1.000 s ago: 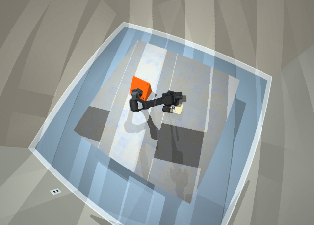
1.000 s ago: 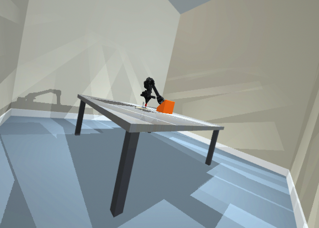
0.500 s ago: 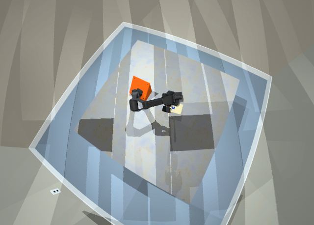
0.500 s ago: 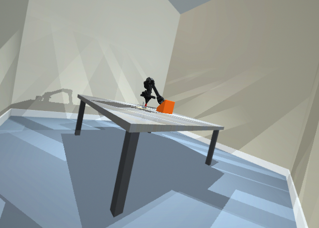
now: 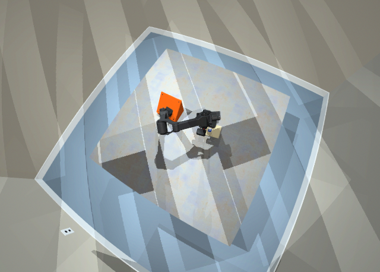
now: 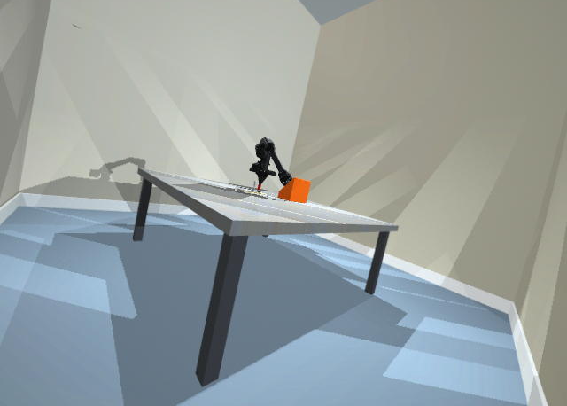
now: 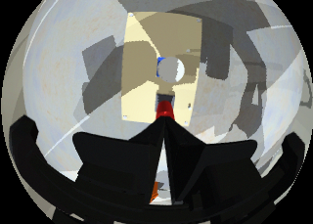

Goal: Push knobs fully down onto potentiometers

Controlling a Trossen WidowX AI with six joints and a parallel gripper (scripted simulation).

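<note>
Now: the red knob 20 mm below my gripper tip.
</note>
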